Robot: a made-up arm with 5 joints.
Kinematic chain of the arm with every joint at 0, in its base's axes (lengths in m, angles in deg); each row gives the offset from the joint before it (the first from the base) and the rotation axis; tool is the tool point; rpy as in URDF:
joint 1: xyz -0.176 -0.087 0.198 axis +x
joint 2: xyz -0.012 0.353 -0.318 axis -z
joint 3: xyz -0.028 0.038 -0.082 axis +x
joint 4: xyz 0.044 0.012 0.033 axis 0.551 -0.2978 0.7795
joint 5: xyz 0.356 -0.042 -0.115 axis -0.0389 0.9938 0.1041
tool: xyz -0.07 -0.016 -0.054 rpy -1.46 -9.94 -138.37
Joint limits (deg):
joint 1: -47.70..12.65
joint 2: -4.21..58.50
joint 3: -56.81..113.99
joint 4: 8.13..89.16
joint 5: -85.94..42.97
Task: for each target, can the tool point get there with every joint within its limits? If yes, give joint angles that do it. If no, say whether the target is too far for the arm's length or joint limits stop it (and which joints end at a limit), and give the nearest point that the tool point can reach.
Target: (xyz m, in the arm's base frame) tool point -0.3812 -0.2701 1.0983
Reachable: no: joint limits stop it (at a limit: joint 1, joint 2, joint 4, joint 5) | nearest point -0.1734 0.0686 0.2638 | short by 0.924 m
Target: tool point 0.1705 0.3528 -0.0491
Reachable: yes | joints -13.23 10.92 57.40 55.03 -64.80
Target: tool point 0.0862 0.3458 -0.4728
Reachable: yes | joints -25.93 10.88 -14.16 75.58 -24.84
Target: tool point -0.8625 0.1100 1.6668
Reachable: no: too far | nearest point -0.1765 0.0670 0.2623 | short by 1.564 m
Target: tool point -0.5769 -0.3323 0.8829
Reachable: no: joint limits stop it (at a limit: joint 1, joint 2, joint 4, joint 5) | nearest point -0.2485 0.0316 0.2189 | short by 0.825 m
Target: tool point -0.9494 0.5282 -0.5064
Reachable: no: too far | nearest point -0.0768 0.5026 -0.4771 | short by 0.874 m
